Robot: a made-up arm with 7 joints. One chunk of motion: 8 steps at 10 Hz.
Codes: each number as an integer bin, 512 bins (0 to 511) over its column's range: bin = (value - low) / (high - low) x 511, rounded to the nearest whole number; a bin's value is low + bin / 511 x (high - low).
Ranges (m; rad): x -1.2..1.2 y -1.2..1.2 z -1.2..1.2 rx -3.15..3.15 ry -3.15..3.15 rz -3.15..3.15
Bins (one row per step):
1: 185 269 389 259 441 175
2: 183 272 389 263 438 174
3: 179 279 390 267 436 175
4: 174 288 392 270 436 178
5: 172 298 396 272 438 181
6: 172 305 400 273 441 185
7: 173 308 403 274 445 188
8: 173 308 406 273 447 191
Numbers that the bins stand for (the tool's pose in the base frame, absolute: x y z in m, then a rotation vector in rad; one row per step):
1: -0.3311 0.0634 0.6270 0.0432 2.2870 -0.9925
2: -0.3405 0.0775 0.6270 0.0925 2.2500 -1.0048
3: -0.3593 0.1104 0.6317 0.1418 2.2253 -0.9925
4: -0.3828 0.1526 0.6411 0.1788 2.2253 -0.9555
5: -0.3922 0.1996 0.6599 0.2034 2.2500 -0.9185
6: -0.3922 0.2325 0.6787 0.2158 2.2870 -0.8692
7: -0.3875 0.2466 0.6928 0.2281 2.3363 -0.8322
8: -0.3875 0.2466 0.7068 0.2158 2.3610 -0.7952

